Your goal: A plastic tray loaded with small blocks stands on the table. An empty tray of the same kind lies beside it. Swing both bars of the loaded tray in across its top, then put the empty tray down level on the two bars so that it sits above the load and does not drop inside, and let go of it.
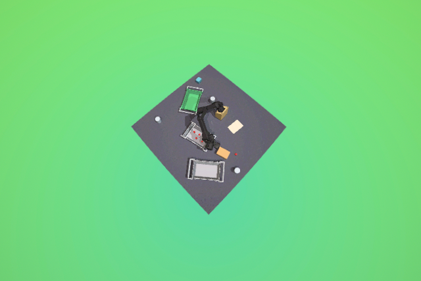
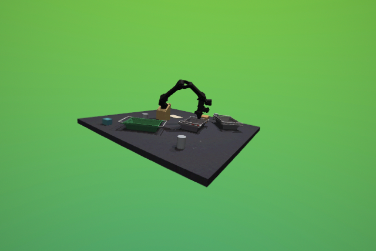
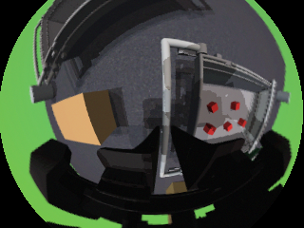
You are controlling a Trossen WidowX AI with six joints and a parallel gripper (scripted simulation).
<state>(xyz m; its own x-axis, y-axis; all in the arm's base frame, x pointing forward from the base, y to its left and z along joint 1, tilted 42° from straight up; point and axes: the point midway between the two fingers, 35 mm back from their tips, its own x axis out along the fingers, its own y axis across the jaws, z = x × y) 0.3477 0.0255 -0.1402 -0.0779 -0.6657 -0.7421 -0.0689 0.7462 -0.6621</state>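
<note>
My gripper tip is now 50 cm to the left of the green tray and 29 cm past it. Round my gripper tip: cream tile 34 cm behind, 10 cm to the left, 4 cm below; teal cube 62 cm to the right, 58 cm behind, 2 cm below.
</note>
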